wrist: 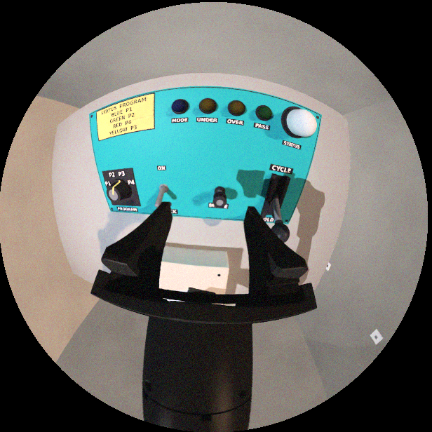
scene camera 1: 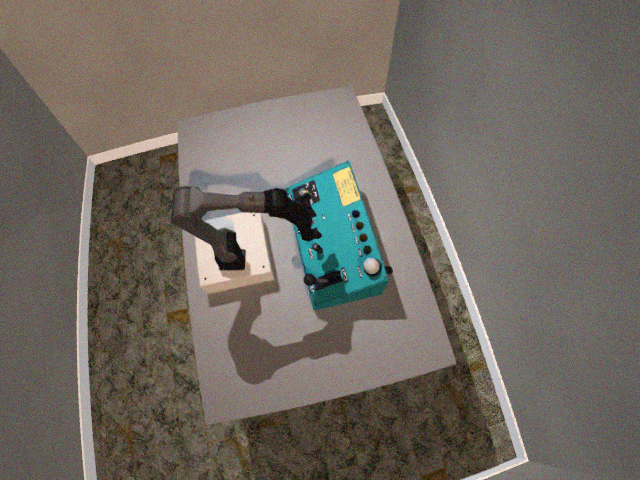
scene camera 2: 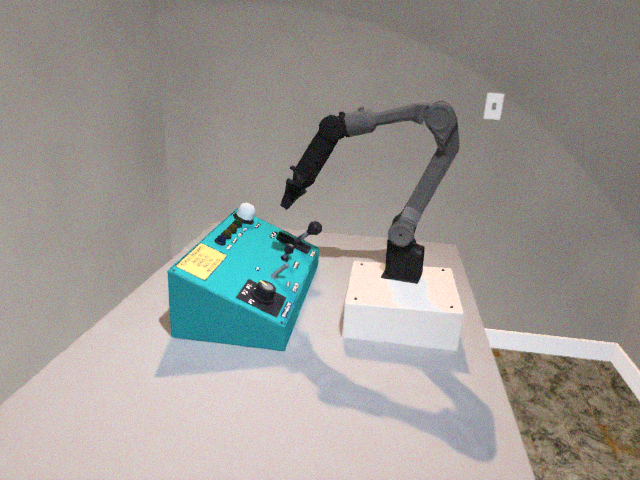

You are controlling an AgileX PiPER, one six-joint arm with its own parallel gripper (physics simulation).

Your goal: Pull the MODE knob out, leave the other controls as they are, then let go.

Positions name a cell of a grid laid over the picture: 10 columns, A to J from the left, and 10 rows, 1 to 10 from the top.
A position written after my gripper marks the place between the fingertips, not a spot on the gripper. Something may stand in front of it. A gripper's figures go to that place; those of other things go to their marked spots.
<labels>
My gripper (wrist: E5) is 13 cm from the lens. A teal console (wrist: E4): 26 cm from the lens.
</labels>
